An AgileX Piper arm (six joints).
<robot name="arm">
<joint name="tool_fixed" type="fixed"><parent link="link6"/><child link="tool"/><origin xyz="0 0 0" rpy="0 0 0"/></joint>
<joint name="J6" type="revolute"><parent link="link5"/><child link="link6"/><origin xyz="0 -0.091 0" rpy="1.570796 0 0"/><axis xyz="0 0 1"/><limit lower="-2.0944" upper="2.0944"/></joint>
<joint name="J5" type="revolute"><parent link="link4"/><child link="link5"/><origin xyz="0 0 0" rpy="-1.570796 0 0"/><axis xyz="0 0 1"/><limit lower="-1.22" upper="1.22"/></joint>
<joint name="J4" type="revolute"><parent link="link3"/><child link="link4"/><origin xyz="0.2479 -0.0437 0" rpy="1.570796 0 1.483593"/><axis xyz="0 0 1"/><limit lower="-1.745" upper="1.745"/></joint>
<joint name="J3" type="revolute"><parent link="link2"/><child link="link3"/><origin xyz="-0.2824 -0.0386 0" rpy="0 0 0"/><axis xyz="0 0 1"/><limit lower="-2.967" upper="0"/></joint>
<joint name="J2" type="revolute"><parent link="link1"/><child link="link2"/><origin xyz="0 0 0" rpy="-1.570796 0 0"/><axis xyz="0 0 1"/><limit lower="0" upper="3.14"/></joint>
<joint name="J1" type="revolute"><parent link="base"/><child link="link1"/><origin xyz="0 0 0.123" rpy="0 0 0"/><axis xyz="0 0 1"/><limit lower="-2.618" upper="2.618"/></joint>
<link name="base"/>
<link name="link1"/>
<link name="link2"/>
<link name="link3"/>
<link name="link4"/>
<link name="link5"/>
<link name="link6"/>
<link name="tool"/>
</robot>
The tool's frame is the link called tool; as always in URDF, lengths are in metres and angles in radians.
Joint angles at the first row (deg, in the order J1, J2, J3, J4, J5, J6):
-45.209, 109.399, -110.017, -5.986, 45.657, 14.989
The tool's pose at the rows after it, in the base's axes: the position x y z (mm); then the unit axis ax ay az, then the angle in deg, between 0 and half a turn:
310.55 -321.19 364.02 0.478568 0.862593 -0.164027 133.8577
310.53 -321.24 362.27 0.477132 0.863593 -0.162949 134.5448
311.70 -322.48 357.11 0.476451 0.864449 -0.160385 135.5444
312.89 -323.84 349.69 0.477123 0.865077 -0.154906 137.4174
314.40 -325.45 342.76 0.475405 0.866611 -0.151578 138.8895
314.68 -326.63 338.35 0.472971 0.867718 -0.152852 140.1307
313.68 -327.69 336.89 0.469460 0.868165 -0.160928 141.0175
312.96 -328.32 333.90 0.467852 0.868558 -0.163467 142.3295
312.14 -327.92 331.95 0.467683 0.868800 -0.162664 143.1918
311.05 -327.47 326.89 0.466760 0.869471 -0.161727 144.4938
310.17 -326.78 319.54 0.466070 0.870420 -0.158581 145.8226
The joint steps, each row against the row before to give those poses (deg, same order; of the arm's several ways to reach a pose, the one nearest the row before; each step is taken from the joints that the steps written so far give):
0.000, 0.001, -0.003, 0.836, 0.518, -0.298
0.000, 0.139, 0.004, -0.001, 0.539, -0.225
0.000, 0.522, 0.110, 0.001, 0.399, -0.115
0.000, 0.772, -0.003, 0.000, 1.197, 0.000
0.001, 0.776, 0.001, -0.001, 0.727, -0.266
-0.001, 0.473, 0.000, -0.470, 0.661, -0.163
0.000, 0.148, -0.003, -1.167, 0.429, 0.000
0.000, 0.270, 0.004, -0.691, 0.890, 0.000
0.000, 0.003, 0.247, -0.182, 0.600, 0.000
0.000, 0.002, 0.874, -0.326, 0.398, 0.000
0.000, -0.002, 1.377, -0.109, -0.001, -0.001

